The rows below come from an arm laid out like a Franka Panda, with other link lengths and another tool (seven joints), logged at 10 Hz.
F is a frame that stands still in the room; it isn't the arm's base.
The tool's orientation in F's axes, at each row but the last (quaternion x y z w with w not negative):
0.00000, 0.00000, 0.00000, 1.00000
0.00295, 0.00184, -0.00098, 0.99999
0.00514, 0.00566, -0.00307, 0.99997
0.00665, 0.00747, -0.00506, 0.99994
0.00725, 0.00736, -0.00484, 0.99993
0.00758, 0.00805, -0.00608, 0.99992
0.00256, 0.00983, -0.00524, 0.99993
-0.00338, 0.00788, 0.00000, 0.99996
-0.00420, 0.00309, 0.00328, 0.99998
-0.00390, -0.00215, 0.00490, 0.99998
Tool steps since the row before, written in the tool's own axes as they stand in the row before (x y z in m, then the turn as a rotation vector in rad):
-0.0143, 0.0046, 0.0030, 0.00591, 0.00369, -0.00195
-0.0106, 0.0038, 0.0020, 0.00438, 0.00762, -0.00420
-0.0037, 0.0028, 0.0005, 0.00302, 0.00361, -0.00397
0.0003, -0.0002, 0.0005, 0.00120, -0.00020, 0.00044
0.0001, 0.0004, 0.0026, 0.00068, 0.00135, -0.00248
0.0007, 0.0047, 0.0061, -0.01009, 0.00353, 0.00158
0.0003, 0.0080, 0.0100, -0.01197, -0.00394, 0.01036
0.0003, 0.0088, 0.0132, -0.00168, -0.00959, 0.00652
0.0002, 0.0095, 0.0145, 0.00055, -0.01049, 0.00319
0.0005, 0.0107, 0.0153, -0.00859, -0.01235, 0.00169
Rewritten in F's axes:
-0.0143, 0.0046, 0.0030, 0.00591, 0.00369, -0.00195
-0.0106, 0.0038, 0.0021, 0.00438, 0.00764, -0.00417
-0.0037, 0.0028, 0.0006, 0.00300, 0.00363, -0.00397
0.0003, -0.0002, 0.0005, 0.00120, -0.00022, 0.00042
0.0001, 0.0004, 0.0026, 0.00066, 0.00138, -0.00247
0.0009, 0.0046, 0.0062, -0.01002, 0.00363, 0.00180
0.0006, 0.0079, 0.0100, -0.01181, -0.00387, 0.01057
0.0005, 0.0089, 0.0131, -0.00158, -0.00955, 0.00661
0.0002, 0.0096, 0.0144, 0.00064, -0.01046, 0.00327
0.0003, 0.0108, 0.0152, -0.00848, -0.01242, 0.00175

